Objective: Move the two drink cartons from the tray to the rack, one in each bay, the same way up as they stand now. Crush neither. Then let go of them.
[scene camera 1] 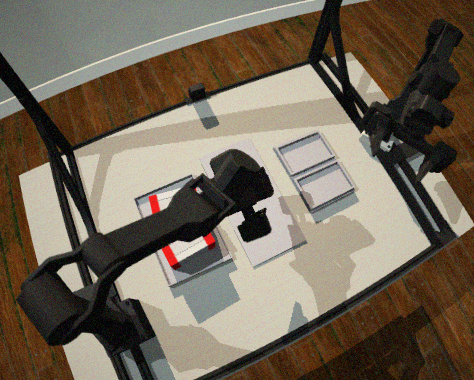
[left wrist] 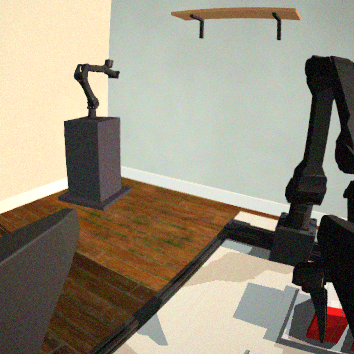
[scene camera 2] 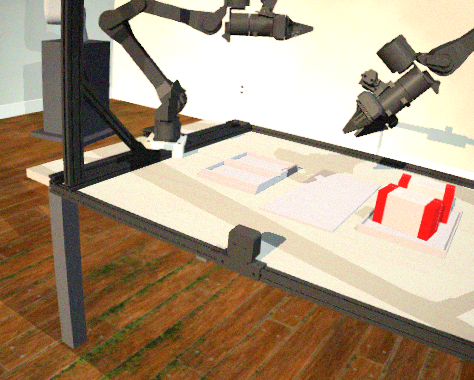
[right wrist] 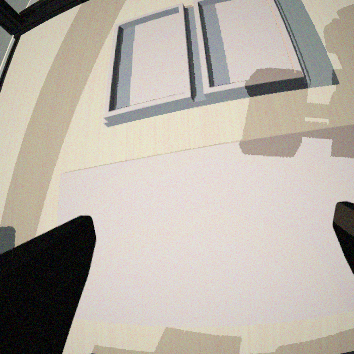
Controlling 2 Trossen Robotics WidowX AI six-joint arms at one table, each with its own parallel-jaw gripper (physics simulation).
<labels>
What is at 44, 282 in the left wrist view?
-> My left gripper.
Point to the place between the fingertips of my left gripper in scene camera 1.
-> At 395, 169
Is my left gripper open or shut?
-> Open.
</labels>
